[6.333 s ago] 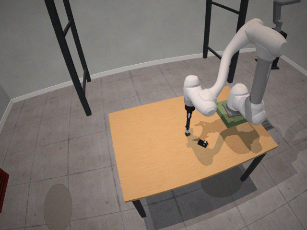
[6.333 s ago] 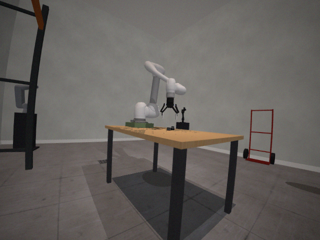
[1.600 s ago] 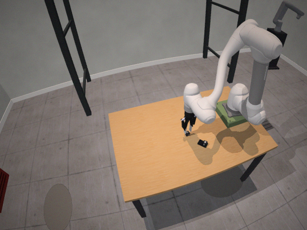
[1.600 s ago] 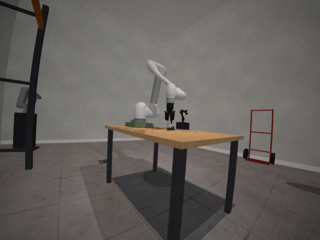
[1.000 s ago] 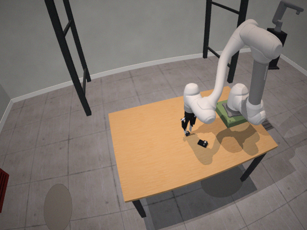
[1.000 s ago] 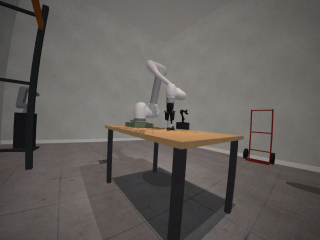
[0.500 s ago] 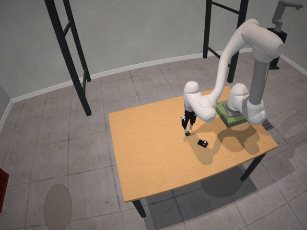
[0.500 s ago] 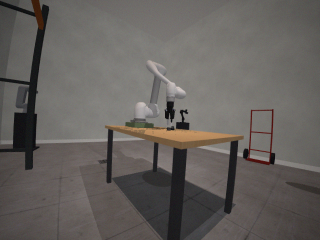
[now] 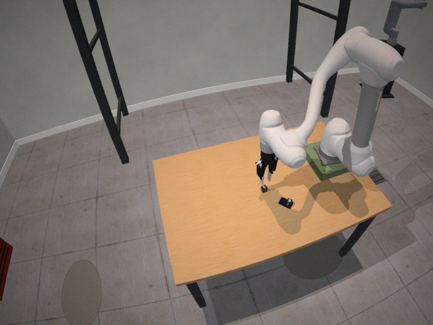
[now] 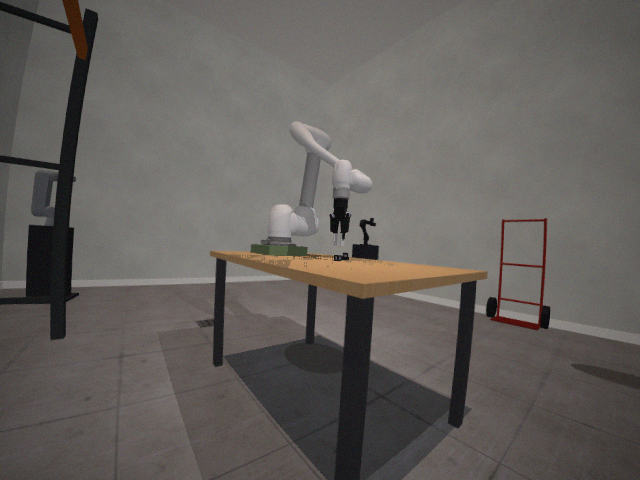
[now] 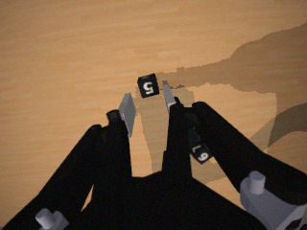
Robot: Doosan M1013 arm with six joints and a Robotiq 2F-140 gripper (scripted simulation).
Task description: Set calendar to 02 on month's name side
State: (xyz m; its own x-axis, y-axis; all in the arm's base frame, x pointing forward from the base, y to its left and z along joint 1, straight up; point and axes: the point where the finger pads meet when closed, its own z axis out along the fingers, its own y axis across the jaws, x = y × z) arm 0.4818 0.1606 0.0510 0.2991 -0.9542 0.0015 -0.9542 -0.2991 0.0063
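The black number cube lies 10 cm below my hand.
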